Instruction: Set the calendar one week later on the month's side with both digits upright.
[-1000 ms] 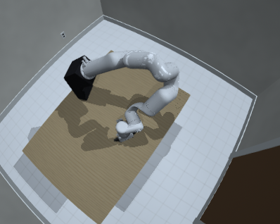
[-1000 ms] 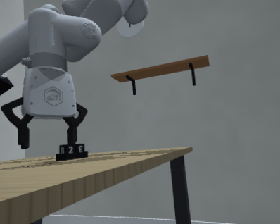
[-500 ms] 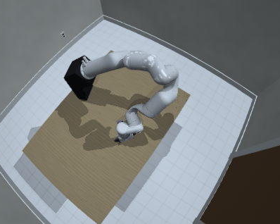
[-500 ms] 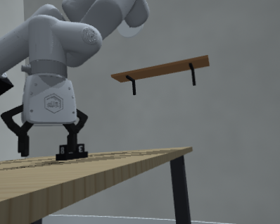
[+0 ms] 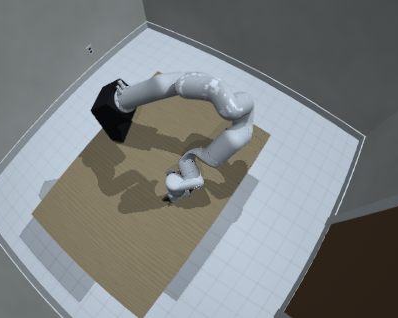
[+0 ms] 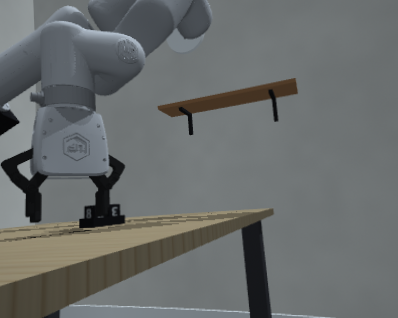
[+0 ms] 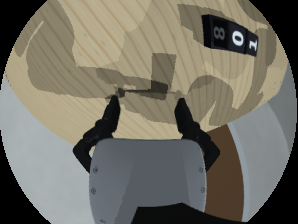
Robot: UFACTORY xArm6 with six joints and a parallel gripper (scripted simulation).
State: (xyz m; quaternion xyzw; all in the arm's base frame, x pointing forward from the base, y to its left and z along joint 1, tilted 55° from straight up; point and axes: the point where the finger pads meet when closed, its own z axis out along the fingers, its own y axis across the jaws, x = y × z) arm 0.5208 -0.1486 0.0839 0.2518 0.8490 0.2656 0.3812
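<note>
Now: hand 7 cm past the black cube and 15 cm to the right of it. The rest, counted from my hand: black calendar tray 8 cm behind, 13 cm to the left, 2 cm below.
</note>
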